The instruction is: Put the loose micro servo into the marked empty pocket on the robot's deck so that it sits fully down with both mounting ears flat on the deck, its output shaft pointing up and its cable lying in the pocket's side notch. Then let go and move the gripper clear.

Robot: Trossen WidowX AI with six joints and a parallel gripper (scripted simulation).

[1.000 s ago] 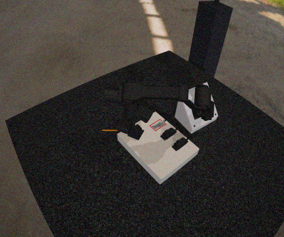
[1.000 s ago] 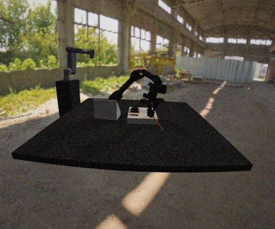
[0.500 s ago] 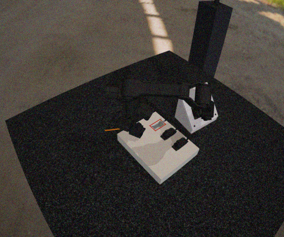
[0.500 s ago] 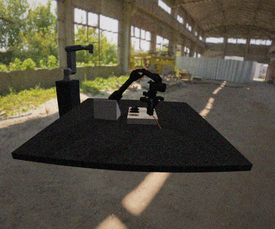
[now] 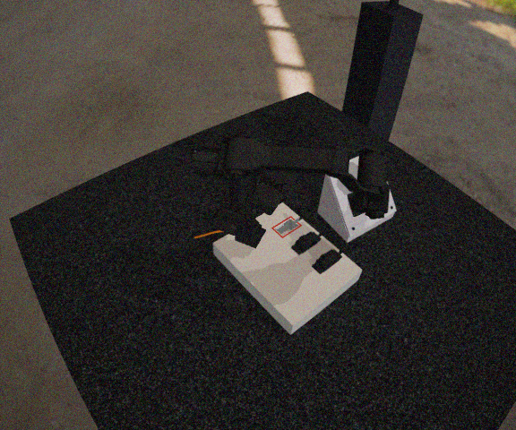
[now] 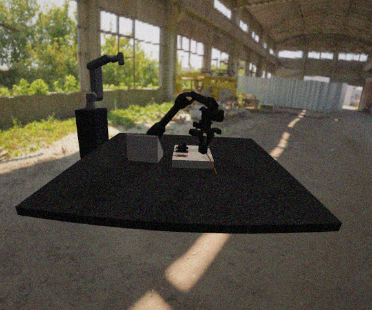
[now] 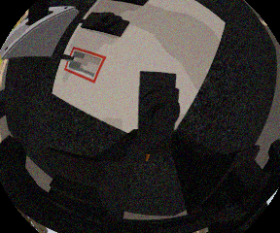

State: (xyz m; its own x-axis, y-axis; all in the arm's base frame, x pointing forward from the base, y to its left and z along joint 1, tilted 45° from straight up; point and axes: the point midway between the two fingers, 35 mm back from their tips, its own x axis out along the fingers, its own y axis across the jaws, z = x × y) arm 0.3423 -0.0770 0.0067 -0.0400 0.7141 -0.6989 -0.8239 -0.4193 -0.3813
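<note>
Now: the white deck 4 cm behind my gripper tip, 9 cm to the left of it and 10 cm below it.
</note>
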